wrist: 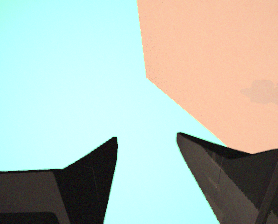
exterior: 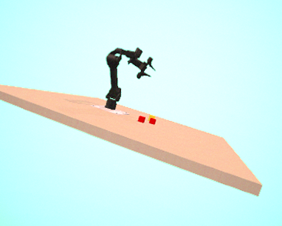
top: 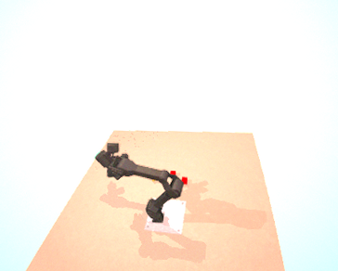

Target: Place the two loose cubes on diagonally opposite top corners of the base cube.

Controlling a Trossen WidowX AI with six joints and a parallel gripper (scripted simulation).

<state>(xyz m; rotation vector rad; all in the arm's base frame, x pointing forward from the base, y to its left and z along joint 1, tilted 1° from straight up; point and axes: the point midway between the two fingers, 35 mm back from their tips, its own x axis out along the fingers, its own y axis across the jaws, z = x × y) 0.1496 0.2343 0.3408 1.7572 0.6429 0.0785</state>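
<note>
Right now the yellow base cube is 320 mm below my gripper tip, 170 mm to the right of it and 120 mm ahead of it.
</note>
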